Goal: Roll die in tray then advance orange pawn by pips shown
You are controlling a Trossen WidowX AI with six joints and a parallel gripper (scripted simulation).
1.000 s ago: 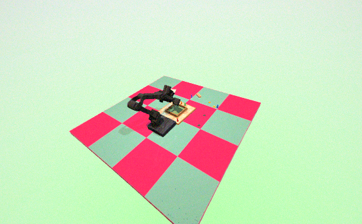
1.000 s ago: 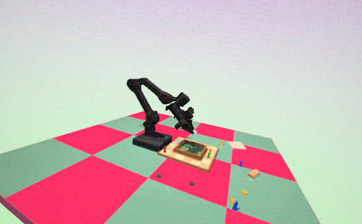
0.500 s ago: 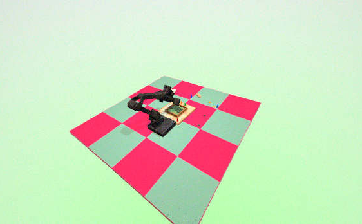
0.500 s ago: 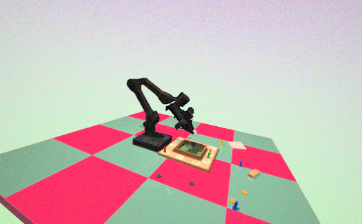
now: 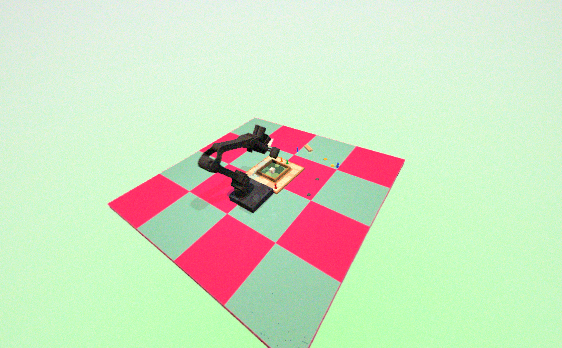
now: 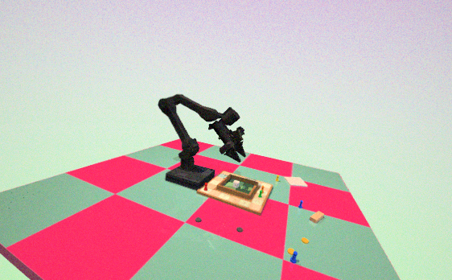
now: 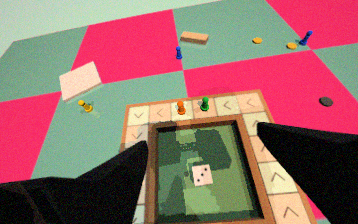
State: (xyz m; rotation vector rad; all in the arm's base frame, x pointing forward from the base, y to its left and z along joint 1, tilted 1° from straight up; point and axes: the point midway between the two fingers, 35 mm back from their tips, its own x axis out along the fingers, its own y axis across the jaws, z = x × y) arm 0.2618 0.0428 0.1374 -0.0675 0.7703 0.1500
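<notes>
Right now my gripper tip is 110 mm short of the orange pawn, 30 mm to the right of it and 130 mm above it. The rest, counted from my gripper tip: green pawn (110 mm ahead, 10 mm to the right, 130 mm below); then green tray (150 mm below); then white die (10 mm behind, 130 mm below).
</notes>
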